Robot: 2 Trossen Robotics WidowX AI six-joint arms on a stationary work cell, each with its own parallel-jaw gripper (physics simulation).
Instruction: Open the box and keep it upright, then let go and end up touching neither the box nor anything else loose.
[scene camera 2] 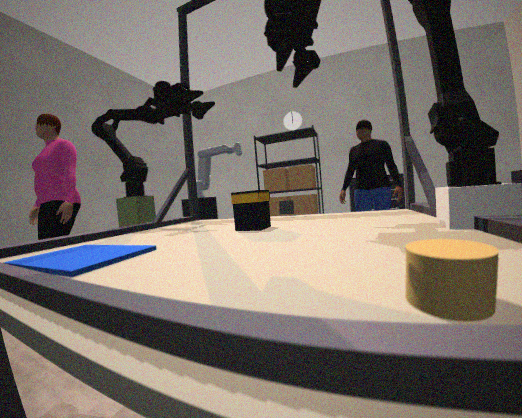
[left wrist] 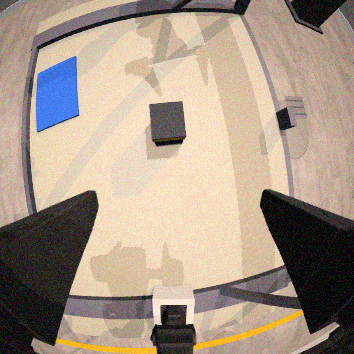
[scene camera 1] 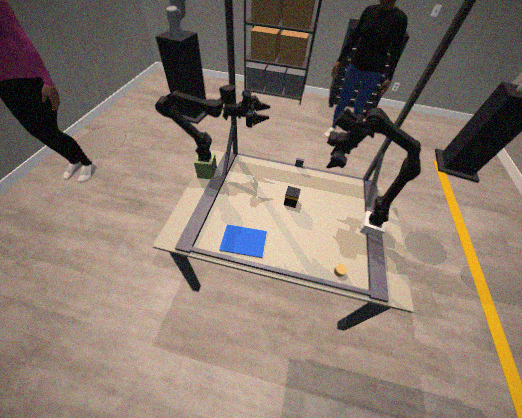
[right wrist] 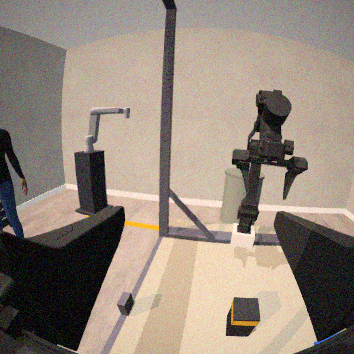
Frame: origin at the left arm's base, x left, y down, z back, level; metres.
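Seen in the pictures: left gripper, fingertip midpoint: (scene camera 2: pixel 287 79) (left wrist: pixel 181 198) (scene camera 1: pixel 329 161) (right wrist: pixel 265 196); right gripper, fingertip midpoint: (scene camera 2: pixel 209 97) (scene camera 1: pixel 269 112) (right wrist: pixel 203 217); left arm's base, link origin: (scene camera 2: pixel 472 185) (left wrist: pixel 173 313) (scene camera 1: pixel 375 221) (right wrist: pixel 243 229); right arm's base, link origin: (scene camera 1: pixel 204 157).
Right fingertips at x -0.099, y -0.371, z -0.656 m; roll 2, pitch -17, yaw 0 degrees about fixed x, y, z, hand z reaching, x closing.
Note:
Pixels of each thing's top centre, then the offset from my right fingertips to it.
- small black box, top centre: (left wrist: pixel 166 119) (scene camera 2: pixel 250 191) (right wrist: pixel 246 307) (scene camera 1: pixel 293 191) dx +0.110, dy +0.345, dz +0.208 m
- blue flat sheet, top centre: (scene camera 2: pixel 80 254) (left wrist: pixel 54 90) (scene camera 1: pixel 243 240) dx +0.444, dy +0.430, dz +0.068 m
- yellow cylinder, top centre: (scene camera 2: pixel 448 247) (scene camera 1: pixel 341 268) dx +0.414, dy +0.403, dz +0.544 m
- small dark block, top centre: (left wrist: pixel 291 115) (right wrist: pixel 124 297) (scene camera 2: pixel 285 200) (scene camera 1: pixel 300 159) dx -0.202, dy +0.381, dz +0.164 m
A small black box (scene camera 1: pixel 292 197) (scene camera 2: pixel 252 212) (left wrist: pixel 167 121) (right wrist: pixel 245 312) with a yellow band just below its flat dark top stands upright on the table, its lid closed. My left gripper (scene camera 1: pixel 332 151) (scene camera 2: pixel 288 77) (left wrist: pixel 181 198) (right wrist: pixel 265 196) is open and empty, pointing down high above the table, to the right of the box in scene camera 1 and well apart from it. My right gripper (scene camera 1: pixel 268 112) (scene camera 2: pixel 208 99) (right wrist: pixel 203 217) is open and empty, held high at the back left in scene camera 1, also apart from the box.
A blue flat sheet (scene camera 1: pixel 243 241) (scene camera 2: pixel 85 257) (left wrist: pixel 57 94) lies front left of the box in scene camera 1. A yellow cylinder (scene camera 1: pixel 340 270) (scene camera 2: pixel 451 280) stands near the front right. A small dark block (scene camera 1: pixel 299 163) (left wrist: pixel 286 119) (right wrist: pixel 125 303) is at the back rail. Upright posts flank the table.

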